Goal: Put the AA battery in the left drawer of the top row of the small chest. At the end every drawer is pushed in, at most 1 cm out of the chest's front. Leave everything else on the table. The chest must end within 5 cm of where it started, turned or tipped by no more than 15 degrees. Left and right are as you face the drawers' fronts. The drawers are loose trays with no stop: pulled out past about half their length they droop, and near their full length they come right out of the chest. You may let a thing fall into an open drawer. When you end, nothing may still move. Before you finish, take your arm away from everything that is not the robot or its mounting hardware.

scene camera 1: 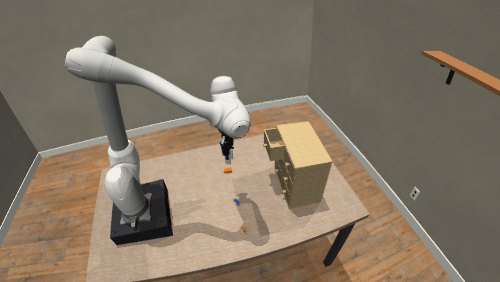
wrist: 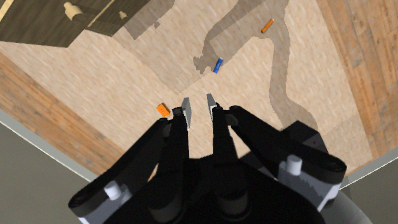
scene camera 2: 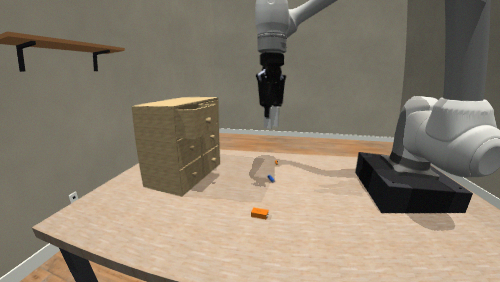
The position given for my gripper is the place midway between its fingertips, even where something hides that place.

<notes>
I see my gripper (scene camera 2: 271,127) and a wooden chest (scene camera 2: 154,126).
The wooden chest is seen too in scene camera 1 (scene camera 1: 312,163). My gripper also shows in the wrist view (wrist: 198,103).
</notes>
